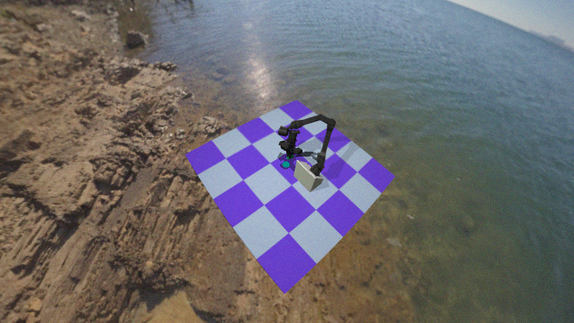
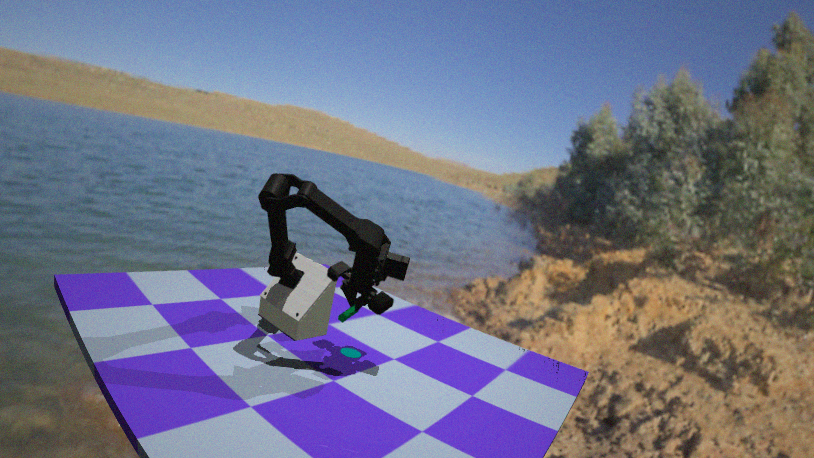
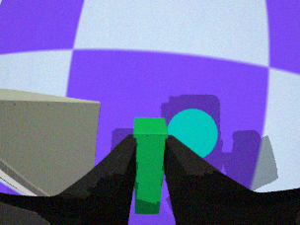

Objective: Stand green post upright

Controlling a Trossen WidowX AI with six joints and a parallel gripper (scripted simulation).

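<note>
My gripper tip is now 130 mm above the cyan circle, 30 mm short of it and 10 mm to the left of it. From my gripper tip the other things lie so: green post: 20 mm to the right, 10 mm below.
</note>
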